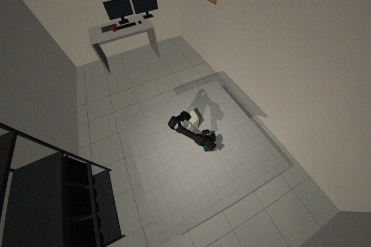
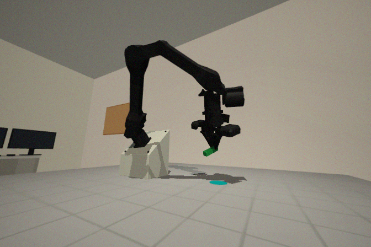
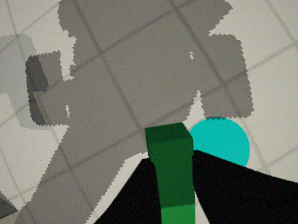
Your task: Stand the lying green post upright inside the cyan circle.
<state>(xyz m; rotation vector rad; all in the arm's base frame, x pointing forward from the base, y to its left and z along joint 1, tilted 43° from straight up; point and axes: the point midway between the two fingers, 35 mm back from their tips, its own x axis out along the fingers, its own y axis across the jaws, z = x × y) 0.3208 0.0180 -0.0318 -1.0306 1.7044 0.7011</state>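
Right now the cyan circle is 12 cm below my gripper tip, 2 cm to the right of it and 2 cm ahead of it. Also, from my gripper tip: green post: 2 cm to the right, 1 cm below, 1 cm behind.
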